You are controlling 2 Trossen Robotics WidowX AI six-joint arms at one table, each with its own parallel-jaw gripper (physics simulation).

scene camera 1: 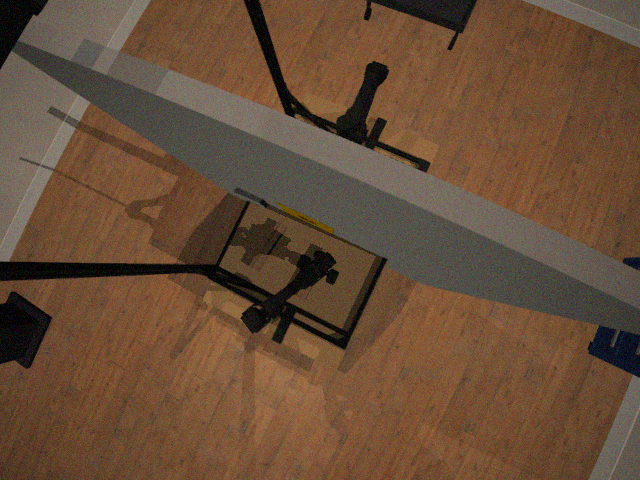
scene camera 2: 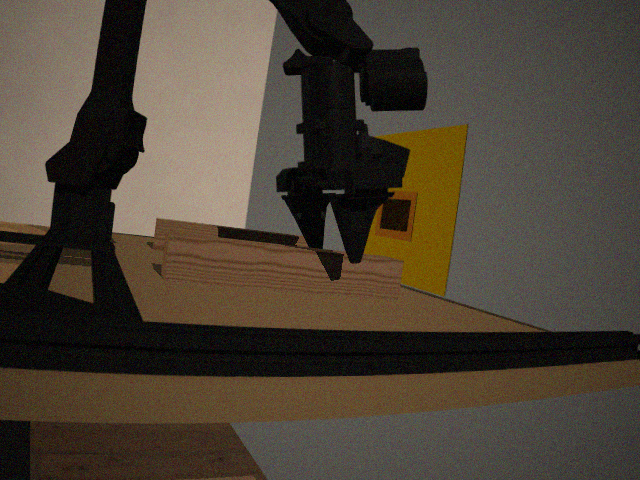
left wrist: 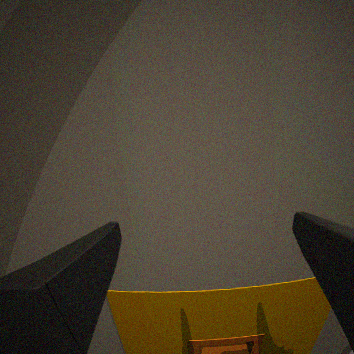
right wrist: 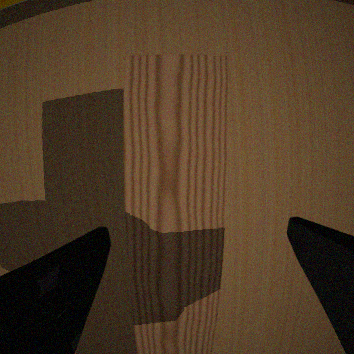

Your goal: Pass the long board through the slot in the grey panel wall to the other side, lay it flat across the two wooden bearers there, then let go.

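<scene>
The long board does not show in any view. The grey panel wall (scene camera 1: 315, 175) (scene camera 2: 547, 155) (left wrist: 200, 150) carries a yellow plate (scene camera 1: 306, 218) (scene camera 2: 436, 170) (left wrist: 150, 312) with an orange slot frame (scene camera 2: 395, 235) (left wrist: 225, 339). Two wooden bearers stand side by side on the right arm's table: a nearer one (scene camera 2: 248, 263) and a farther one (scene camera 2: 186, 227). My right gripper (scene camera 2: 334, 254) (right wrist: 199, 232) is open and empty, pointing down; a bearer (right wrist: 172, 125) lies below between its fingers, in partial shadow. My left gripper (left wrist: 208, 227) is open and empty, facing the wall above the slot.
The right arm's table (scene camera 1: 356, 273) (scene camera 2: 465, 320) abuts the wall, with a black frame rail (scene camera 2: 361, 353) along its near edge. A black post (scene camera 2: 116, 67) rises at the left. The left arm (scene camera 1: 369, 93) shows beyond the wall. A blue object (scene camera 1: 617, 348) stands far right.
</scene>
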